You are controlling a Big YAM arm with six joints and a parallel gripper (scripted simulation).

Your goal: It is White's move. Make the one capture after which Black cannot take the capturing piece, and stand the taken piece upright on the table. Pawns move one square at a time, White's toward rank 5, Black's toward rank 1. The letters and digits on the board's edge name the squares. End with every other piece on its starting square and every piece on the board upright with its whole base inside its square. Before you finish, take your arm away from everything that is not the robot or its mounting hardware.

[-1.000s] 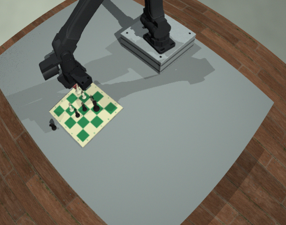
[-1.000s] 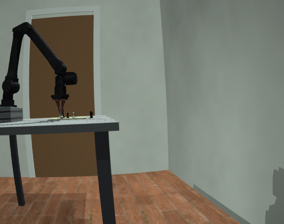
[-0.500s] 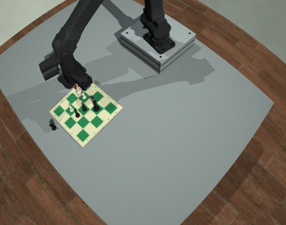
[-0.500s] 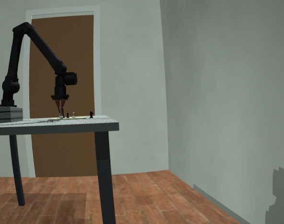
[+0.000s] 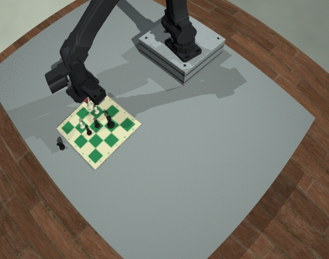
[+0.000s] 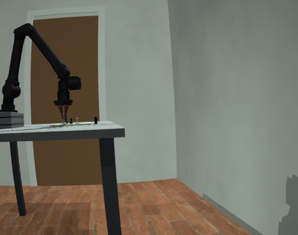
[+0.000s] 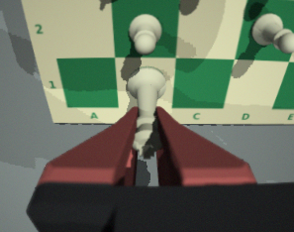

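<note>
Now: hand 10 mm to the right of the tall white piece. Also, from my hand: black piece (170 mm ahead, 80 mm to the left, 30 mm below); then green-and-cream chessboard (90 mm to the left, 40 mm below, 20 mm ahead).
</note>
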